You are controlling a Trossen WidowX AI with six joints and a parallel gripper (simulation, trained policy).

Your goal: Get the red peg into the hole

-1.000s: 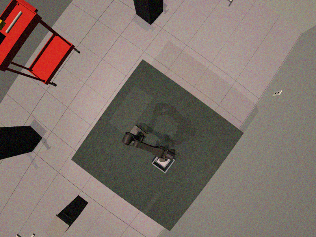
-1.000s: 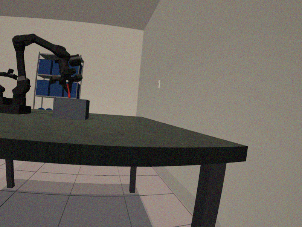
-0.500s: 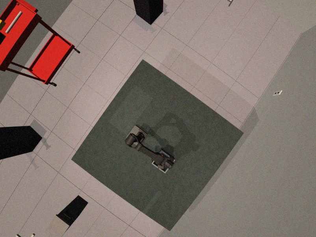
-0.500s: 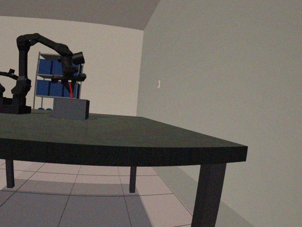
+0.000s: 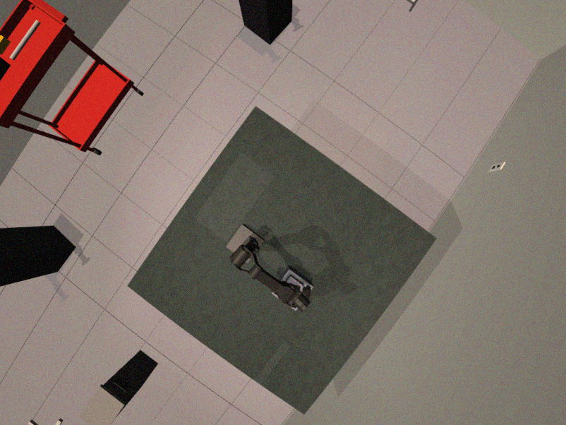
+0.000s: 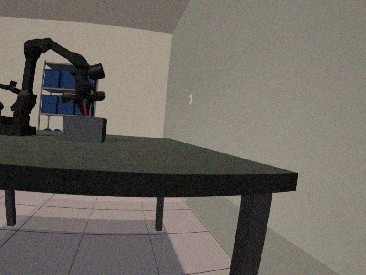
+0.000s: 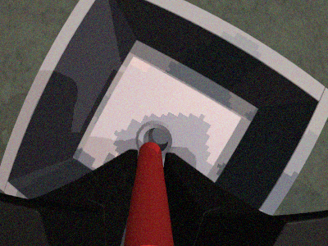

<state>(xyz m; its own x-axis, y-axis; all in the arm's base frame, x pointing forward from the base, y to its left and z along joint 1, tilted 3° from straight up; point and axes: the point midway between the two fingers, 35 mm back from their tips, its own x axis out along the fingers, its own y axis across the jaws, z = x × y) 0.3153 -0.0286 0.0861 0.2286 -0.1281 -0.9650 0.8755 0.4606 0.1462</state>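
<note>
My gripper tip is now 10 mm to the right of the red peg, 10 mm below it and 10 mm past it. From my gripper tip the other things lie so: grey box 80 mm below.
</note>
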